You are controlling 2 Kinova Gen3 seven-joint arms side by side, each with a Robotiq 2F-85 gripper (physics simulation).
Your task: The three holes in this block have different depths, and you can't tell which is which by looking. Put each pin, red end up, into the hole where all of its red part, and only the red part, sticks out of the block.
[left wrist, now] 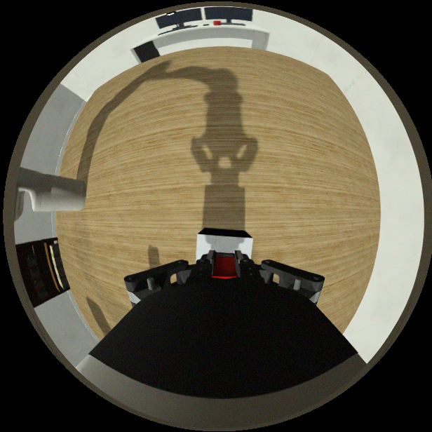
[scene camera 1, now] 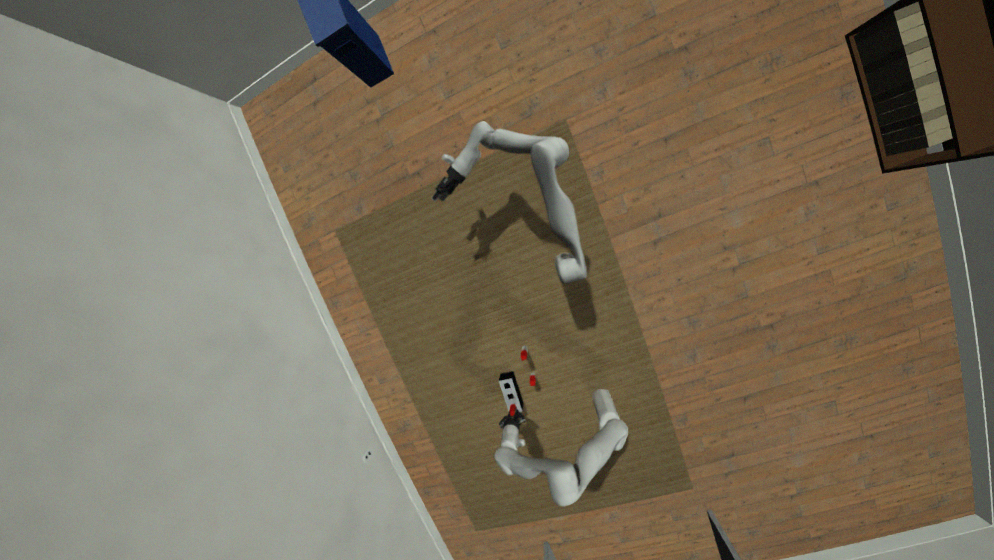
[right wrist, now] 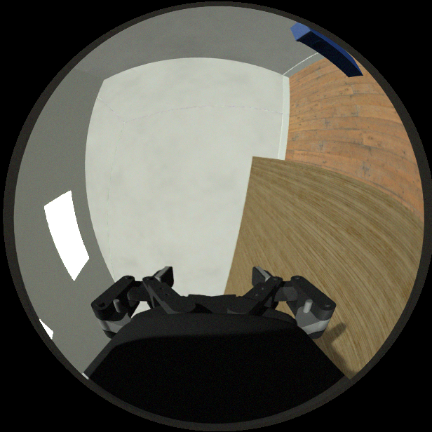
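Pixels of known places: left gripper, fingertip midpoint: (scene camera 1: pixel 514 410); right gripper, fingertip midpoint: (scene camera 1: pixel 437 200); left arm's base, origin of the base link: (scene camera 1: pixel 601 397).
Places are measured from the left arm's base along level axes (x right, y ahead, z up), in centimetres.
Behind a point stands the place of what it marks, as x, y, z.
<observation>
The long block (scene camera 1: pixel 508 390) @[23.1, 41.4, 7.5] (left wrist: pixel 203 245) has a white top and black sides; two dark square holes show in the scene view. My left gripper (scene camera 1: pixel 512 416) @[12.5, 42.7, 9.0] (left wrist: pixel 224 257) is shut on a pin (scene camera 1: pixel 512 409) @[15.0, 42.2, 11.9] (left wrist: pixel 225 267), red end up, at the block's lower end in the scene view. The pin's lower part and the hole there are hidden, so I cannot tell how deep it sits. Two other pins, one (scene camera 1: pixel 523 355) @[39.8, 25.9, 11.9] higher and one (scene camera 1: pixel 532 380) @[24.5, 27.8, 8.0] lower, seem to stand red end up beside the block. My right gripper (scene camera 1: pixel 438 196) @[118.8, 30.3, 23.0] (right wrist: pixel 212 276) is open and empty, far from the block.
The block and pins are on the wood-grain table top (scene camera 1: pixel 431 292) @[83.6, 60.3, 0.0] (left wrist: pixel 300 165) (right wrist: pixel 300 225). The right arm (scene camera 1: pixel 554 187) @[100.8, -12.6, 44.2] bends over its upper part, the left arm (scene camera 1: pixel 596 452) @[12.3, 7.4, 49.3] over its lower part. A blue cabinet (scene camera 1: pixel 347 41) (right wrist: pixel 327 47) stands at the upper left of the scene view.
</observation>
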